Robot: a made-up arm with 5 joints.
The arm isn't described. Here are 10 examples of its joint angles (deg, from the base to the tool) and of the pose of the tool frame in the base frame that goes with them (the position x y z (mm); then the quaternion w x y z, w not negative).
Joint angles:
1: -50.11 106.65 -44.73 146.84 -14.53
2: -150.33 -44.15 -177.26 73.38 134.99
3: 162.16 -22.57 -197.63 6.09 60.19
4: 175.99 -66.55 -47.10 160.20 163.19
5: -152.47 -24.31 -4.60 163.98 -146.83
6: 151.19 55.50 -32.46 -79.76 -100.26
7: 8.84 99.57 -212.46 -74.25 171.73
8: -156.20 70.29 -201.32 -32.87 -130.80
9: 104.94 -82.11 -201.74 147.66 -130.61
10: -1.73 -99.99 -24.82 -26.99 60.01
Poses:
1: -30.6 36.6 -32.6 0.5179 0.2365 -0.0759 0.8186
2: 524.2 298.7 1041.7 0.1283 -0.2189 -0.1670 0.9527
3: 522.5 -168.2 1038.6 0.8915 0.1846 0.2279 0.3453
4: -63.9 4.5 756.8 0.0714 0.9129 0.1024 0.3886
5: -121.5 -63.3 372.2 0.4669 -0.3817 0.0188 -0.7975
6: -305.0 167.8 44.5 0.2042 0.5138 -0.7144 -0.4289
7: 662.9 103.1 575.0 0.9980 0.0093 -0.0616 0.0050
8: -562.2 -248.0 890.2 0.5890 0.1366 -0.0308 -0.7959
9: 198.8 -744.9 355.2 0.2061 -0.1739 0.3301 0.9046
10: -64.3 1.9 808.4 0.4723 -0.2091 0.1250 -0.8471
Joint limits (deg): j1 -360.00..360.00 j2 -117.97..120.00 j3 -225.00..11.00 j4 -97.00..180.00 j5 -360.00..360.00
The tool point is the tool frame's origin. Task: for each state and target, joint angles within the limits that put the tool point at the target. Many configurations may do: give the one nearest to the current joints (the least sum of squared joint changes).
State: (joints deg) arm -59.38 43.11 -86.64 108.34 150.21
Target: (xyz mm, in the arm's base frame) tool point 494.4 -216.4 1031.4
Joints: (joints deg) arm -23.64 8.56 -132.75 88.87 150.21
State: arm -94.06 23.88 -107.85 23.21 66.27
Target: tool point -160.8 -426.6 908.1
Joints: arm -110.65 -23.90 -73.45 30.48 66.27
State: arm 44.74 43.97 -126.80 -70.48 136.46
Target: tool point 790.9 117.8 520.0
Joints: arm 8.47 51.80 -116.52 -75.52 136.46
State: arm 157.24 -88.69 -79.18 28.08 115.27
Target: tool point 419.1 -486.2 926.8
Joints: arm 130.76 -90.27 -105.59 23.96 115.27
